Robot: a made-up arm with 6 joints.
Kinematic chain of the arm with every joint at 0, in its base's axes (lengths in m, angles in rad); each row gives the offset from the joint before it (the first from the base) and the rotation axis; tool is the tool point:
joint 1: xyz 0 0 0.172 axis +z
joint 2: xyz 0 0 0 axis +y
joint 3: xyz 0 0 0.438 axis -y
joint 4: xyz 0 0 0 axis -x
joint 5: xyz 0.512 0 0 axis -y
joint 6: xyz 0 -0.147 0 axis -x
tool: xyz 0 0 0
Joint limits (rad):
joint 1: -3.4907..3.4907
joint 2: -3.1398..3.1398
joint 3: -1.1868..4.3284
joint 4: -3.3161..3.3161
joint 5: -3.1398..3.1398
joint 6: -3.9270..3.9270
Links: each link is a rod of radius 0.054 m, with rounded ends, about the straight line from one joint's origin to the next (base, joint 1, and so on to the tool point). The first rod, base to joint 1, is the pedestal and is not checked.
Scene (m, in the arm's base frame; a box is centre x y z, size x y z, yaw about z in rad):
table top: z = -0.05
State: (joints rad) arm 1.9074 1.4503 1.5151 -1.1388 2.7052 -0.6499
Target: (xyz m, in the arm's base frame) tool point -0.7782 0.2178 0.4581
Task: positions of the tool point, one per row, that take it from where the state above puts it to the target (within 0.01 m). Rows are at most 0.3 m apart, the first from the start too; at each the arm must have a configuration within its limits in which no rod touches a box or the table.
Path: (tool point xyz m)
1: -0.4749 0.8123 0.2173
2: -0.6437 0.6436 0.3055
3: -0.7471 0.4369 0.3867
4: -0.7782 0.2178 0.4581

